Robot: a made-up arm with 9 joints. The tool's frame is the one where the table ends. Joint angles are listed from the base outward.
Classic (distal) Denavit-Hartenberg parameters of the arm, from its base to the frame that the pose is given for. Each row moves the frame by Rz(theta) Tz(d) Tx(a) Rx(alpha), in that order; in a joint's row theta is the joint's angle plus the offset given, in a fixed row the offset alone. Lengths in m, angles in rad.
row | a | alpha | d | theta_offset
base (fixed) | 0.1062 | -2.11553 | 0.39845 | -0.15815
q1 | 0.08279 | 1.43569 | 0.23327 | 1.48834
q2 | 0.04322 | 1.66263 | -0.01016 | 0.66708
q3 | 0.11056 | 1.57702 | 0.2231 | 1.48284
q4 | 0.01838 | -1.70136 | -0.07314 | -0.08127
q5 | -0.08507 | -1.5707 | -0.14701 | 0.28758
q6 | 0.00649 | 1.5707 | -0.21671 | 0
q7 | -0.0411 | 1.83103 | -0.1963 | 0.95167
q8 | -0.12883 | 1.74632 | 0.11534 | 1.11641
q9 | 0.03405 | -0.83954 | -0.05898 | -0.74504
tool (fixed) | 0 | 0 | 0.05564 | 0.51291
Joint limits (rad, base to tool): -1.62..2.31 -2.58..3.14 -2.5..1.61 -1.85..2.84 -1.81..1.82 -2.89..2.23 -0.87..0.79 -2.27..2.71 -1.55..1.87
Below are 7 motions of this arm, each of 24 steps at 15 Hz.
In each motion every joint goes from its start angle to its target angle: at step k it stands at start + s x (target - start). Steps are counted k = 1, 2, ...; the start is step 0. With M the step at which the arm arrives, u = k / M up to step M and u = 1 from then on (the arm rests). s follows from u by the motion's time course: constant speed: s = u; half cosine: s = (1 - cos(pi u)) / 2; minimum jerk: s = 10 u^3 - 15 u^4 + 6 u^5.
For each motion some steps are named. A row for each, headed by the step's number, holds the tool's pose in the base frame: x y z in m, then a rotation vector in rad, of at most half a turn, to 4 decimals.
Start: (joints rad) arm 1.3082 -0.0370 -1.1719 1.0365 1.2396 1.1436 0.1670 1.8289 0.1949
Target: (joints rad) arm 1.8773 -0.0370 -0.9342 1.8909 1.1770 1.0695 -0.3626 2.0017 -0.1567
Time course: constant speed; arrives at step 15
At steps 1, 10, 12, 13, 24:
1: -0.5805 0.3720 0.1125 0.7839 -2.4895 0.6273
10: -0.6603 0.3034 0.3991 1.0518 -1.2127 0.7536
12: -0.6506 0.2906 0.4753 1.0929 -0.9266 0.7489
13: -0.6416 0.2846 0.5136 1.1114 -0.7835 0.7437
24: -0.6151 0.2734 0.5896 1.1447 -0.4973 0.7290

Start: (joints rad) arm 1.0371 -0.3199 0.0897 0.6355 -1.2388 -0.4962 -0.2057 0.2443 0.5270
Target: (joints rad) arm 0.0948 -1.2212 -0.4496 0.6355 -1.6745 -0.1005 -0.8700 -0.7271 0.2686
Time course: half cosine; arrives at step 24
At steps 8, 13, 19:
8: -0.0143 0.3401 -0.0696 0.6749 -2.1060 0.5706
13: 0.0494 0.3338 -0.0605 0.8326 -2.1698 0.4169
19: 0.1657 0.3242 -0.0569 0.8696 -2.3759 0.3643

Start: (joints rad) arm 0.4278 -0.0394 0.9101 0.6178 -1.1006 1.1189 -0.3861 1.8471 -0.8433
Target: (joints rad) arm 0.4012 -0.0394 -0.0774 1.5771 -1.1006 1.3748 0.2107 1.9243 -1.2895
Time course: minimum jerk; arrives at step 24
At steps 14, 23, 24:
14: 0.4106 0.2625 0.2523 0.2032 -2.1194 0.0219
23: 0.5005 0.1520 0.1209 -0.0938 -1.8441 -0.1624
24: 0.5006 0.1517 0.1206 -0.0944 -1.8435 -0.1626

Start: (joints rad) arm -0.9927 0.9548 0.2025 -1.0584 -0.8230 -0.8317 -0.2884 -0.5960 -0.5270
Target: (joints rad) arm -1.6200 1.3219 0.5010 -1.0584 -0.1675 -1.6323 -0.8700 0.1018 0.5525
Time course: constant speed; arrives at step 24
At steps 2, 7, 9, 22, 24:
2: 0.2665 0.3422 -0.1543 -0.3206 -0.1913 -1.0165
7: 0.2508 0.4285 -0.0618 -0.3913 0.0345 -0.7453
9: 0.2363 0.4544 -0.0211 -0.4155 0.1148 -0.6035
22: 0.0838 0.4781 0.2509 -0.5285 0.4498 0.6346
24: 0.0612 0.4606 0.2899 -0.5396 0.4802 0.8552

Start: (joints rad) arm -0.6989 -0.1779 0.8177 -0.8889 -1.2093 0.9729 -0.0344 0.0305 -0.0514
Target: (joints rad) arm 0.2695 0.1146 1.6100 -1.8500 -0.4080 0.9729 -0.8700 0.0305 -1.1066
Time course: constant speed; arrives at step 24
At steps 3, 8, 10, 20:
3: 0.1719 -0.3959 -0.1180 -1.8077 -0.9503 -0.6715
8: 0.1965 -0.4487 -0.1023 -1.6922 -1.2162 -0.8616
10: 0.1992 -0.4650 -0.0927 -1.6332 -1.3235 -0.9290
20: 0.1493 -0.5143 -0.0162 -1.2661 -1.8514 -1.1208

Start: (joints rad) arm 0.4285 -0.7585 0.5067 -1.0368 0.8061 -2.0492 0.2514 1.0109 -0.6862
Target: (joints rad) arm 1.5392 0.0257 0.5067 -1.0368 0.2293 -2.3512 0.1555 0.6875 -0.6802
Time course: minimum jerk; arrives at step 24
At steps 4, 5, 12, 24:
4: 0.3698 0.1899 0.2347 1.3471 2.1922 -1.5890
5: 0.3708 0.1790 0.2256 1.3782 2.2085 -1.6326
12: 0.2857 0.0348 0.0734 -1.1683 -1.5243 1.5469
24: -0.0006 0.0071 -0.0157 -0.7442 -0.7314 1.2177

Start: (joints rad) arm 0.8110 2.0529 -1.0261 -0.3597 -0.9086 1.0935 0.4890 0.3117 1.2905
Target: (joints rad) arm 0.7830 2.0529 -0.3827 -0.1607 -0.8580 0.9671 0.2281 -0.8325 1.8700
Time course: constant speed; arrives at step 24
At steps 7, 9, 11, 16, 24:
7: -0.3507 0.0949 0.3439 1.2454 -1.1013 0.7504
9: -0.3476 0.1188 0.3757 1.1507 -1.1185 0.6323
11: -0.3409 0.1441 0.4063 1.0470 -1.1316 0.5227
16: -0.3080 0.2111 0.4743 0.7553 -1.1451 0.2872
24: -0.2125 0.3176 0.5481 0.2225 -1.1037 0.0260

